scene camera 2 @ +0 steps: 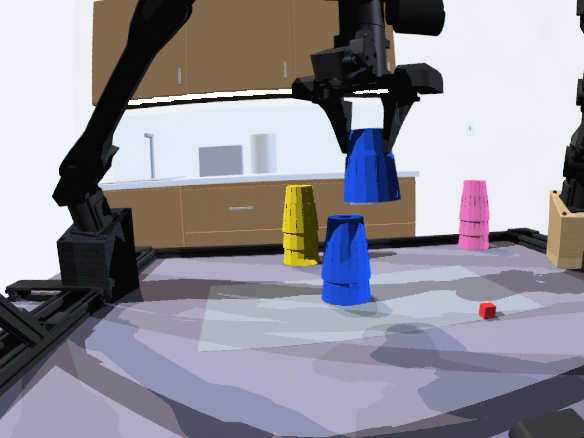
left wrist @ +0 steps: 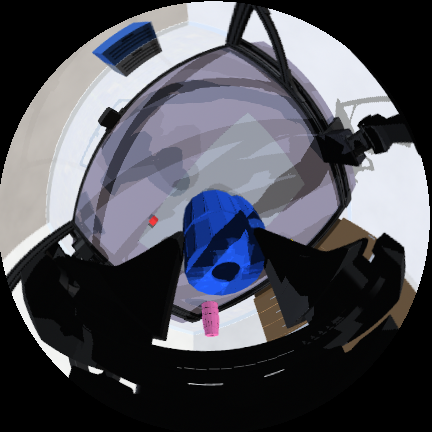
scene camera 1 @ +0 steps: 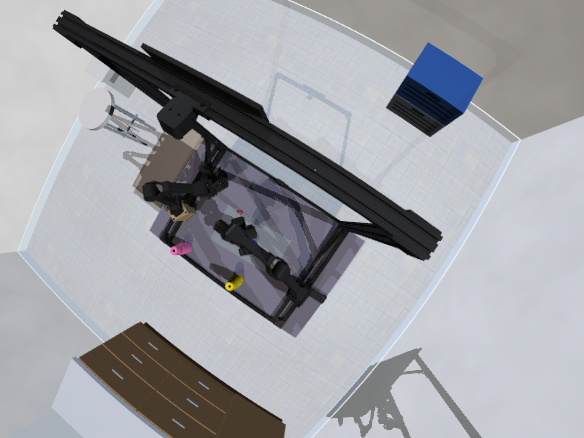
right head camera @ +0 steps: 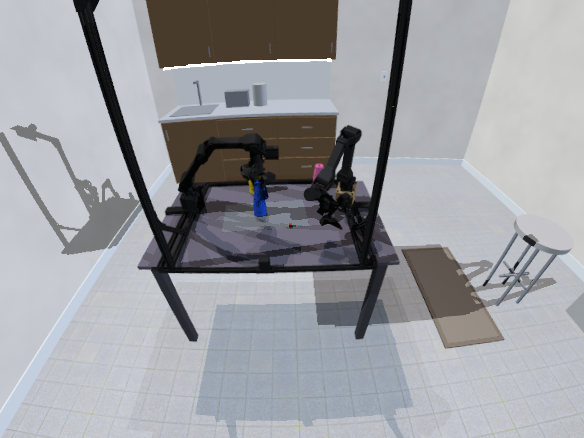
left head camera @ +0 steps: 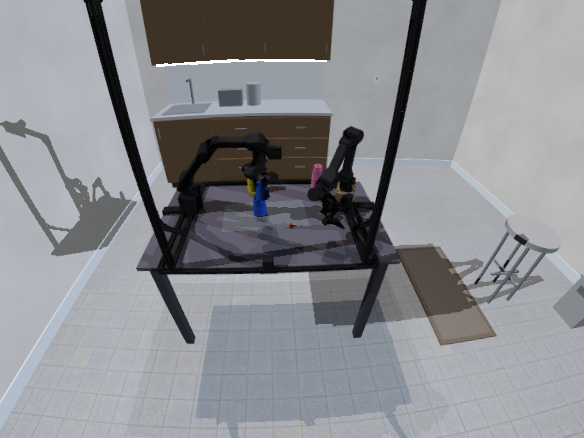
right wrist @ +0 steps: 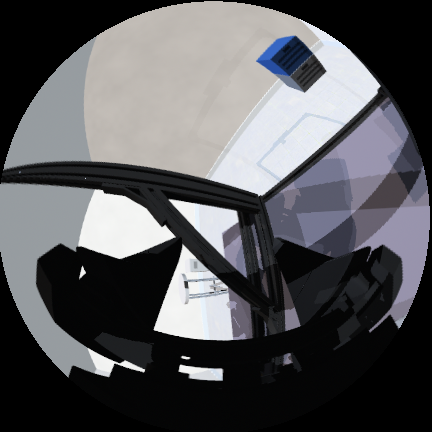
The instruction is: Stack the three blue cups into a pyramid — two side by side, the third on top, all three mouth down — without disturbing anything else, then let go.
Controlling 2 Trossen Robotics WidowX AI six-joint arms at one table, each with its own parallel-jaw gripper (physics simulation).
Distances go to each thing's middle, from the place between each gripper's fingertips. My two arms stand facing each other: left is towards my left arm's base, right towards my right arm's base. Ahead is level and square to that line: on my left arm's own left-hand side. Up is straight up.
Now: the pale mat [scene camera 2: 263, 315] 21 cm below my left hand, 6 cm ahead of it and 1 cm to the right of it.
Now: the pale mat 380 mm to the left of my right hand, 290 mm ahead of it and 150 mm below it.
